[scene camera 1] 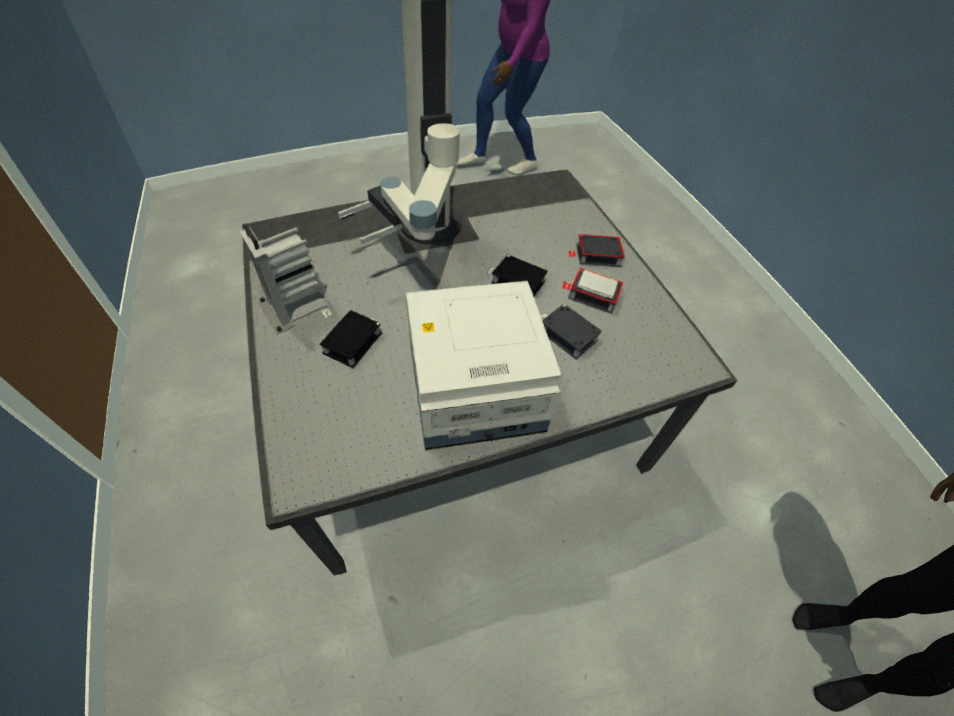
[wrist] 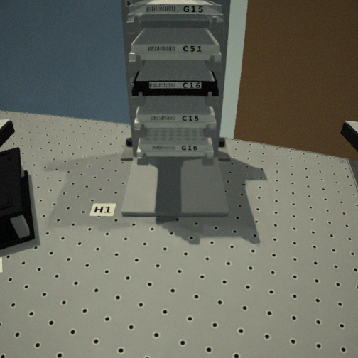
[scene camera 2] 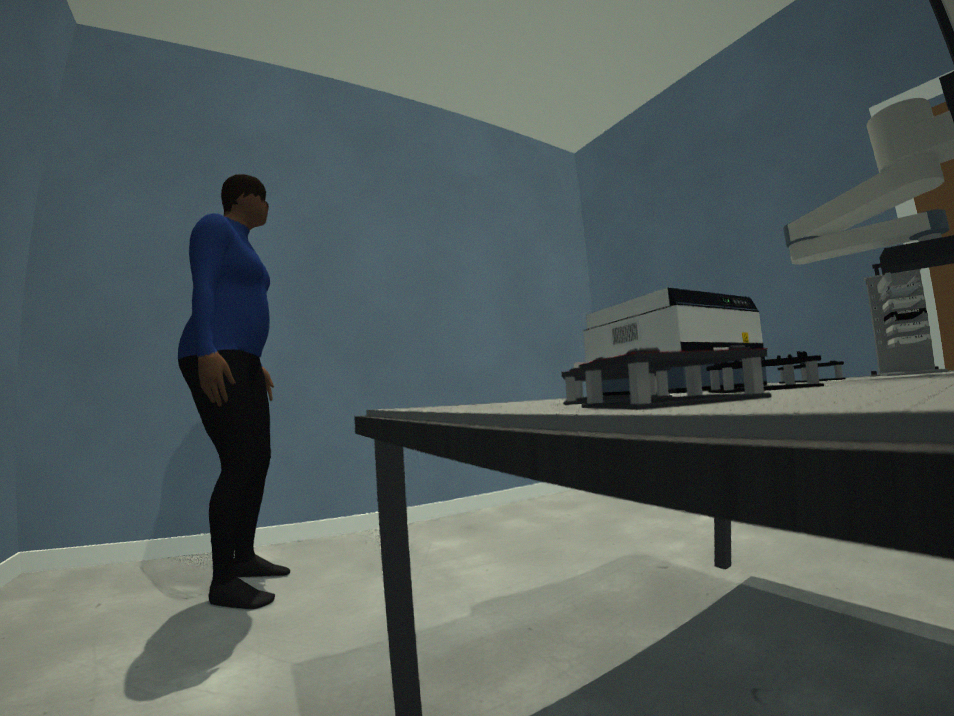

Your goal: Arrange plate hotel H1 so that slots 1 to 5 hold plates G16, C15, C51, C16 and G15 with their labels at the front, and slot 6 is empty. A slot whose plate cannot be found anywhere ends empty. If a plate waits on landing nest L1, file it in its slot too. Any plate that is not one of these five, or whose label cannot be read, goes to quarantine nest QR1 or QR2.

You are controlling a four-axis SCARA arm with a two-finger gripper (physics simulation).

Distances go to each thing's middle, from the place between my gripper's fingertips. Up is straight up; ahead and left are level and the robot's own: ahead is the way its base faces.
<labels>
The black plate C16 (wrist: pixel 158 77) lies 220 mm to the right of my hand, 70 mm ahead of it and 50 mm below it. From my hand the other things lie so: plate hotel H1 (scene camera 1: pixel 275 299) (290 mm to the right, 90 mm ahead, 70 mm below); black nest N6 (scene camera 1: pixel 350 333) (300 mm ahead, 170 mm below, 80 mm to the right); white instrument (scene camera 2: pixel 665 329) (580 mm ahead, 240 mm to the left, 110 mm below).
</labels>
